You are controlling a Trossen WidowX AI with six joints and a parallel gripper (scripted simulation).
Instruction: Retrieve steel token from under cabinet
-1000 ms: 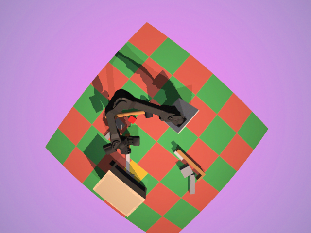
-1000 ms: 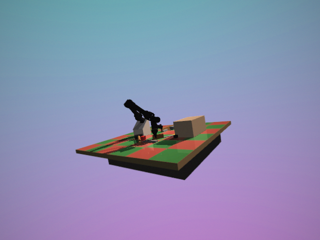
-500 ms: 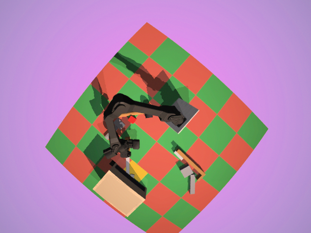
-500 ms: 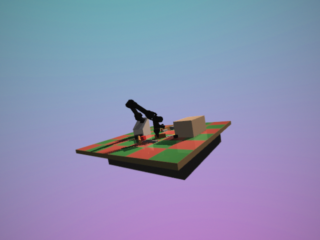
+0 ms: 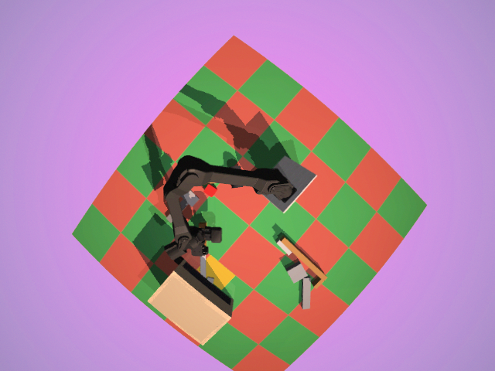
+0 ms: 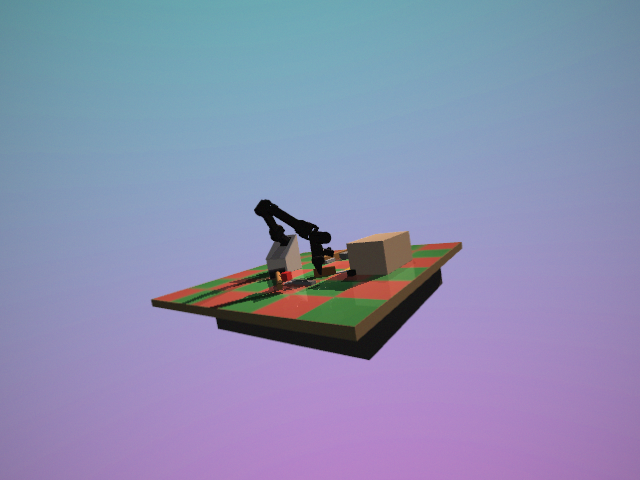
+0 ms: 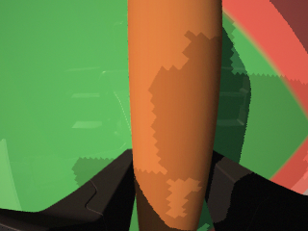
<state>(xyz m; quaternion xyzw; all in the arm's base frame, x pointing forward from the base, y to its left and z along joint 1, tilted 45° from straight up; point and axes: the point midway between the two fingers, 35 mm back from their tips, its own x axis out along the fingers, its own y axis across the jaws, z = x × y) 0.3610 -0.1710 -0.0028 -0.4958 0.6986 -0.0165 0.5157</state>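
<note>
Right now my gripper tip is 2 cm past the grey t-shaped tool and 14 cm to the left of it. Round my gripper tip: grey token: 15 cm ahead, 19 cm to the left; then red cube: 15 cm behind, 9 cm to the right, 1 cm above; then pale bar: 19 cm behind, 31 cm to the left.
</note>
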